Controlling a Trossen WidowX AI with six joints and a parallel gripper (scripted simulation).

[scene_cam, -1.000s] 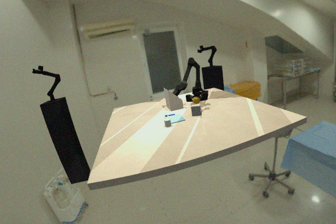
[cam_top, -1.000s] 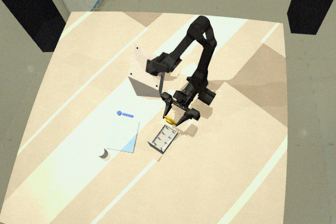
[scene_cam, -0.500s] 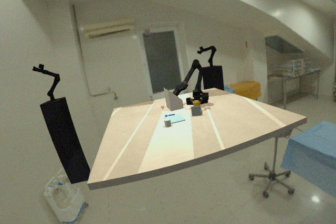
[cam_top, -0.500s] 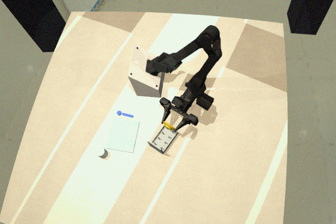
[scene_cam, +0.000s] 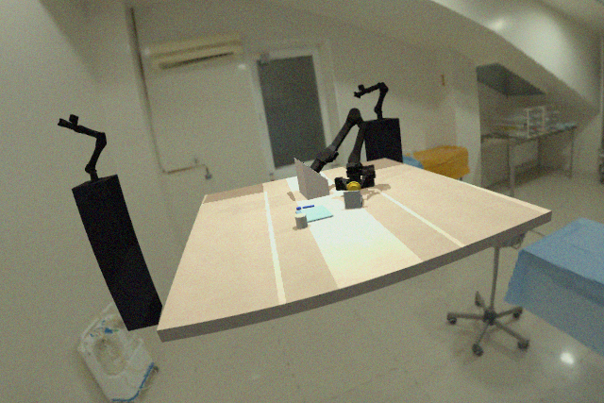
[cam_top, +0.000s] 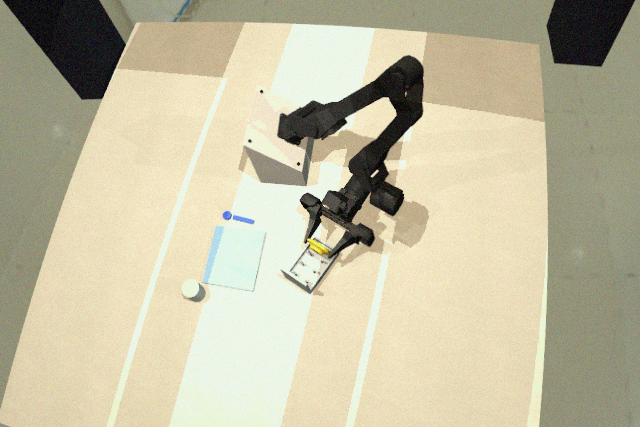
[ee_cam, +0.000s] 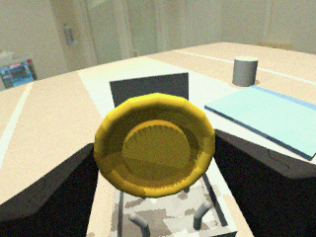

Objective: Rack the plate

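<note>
My gripper tip is 10 mm past the plate. From my gripper tip the other things lie so: dish rack 20 mm ahead, 10 mm to the right, 40 mm below; blue spoon 90 mm behind, 220 mm to the right, 60 mm below; light blue mat 10 mm ahead, 210 mm to the right, 60 mm below.
</note>
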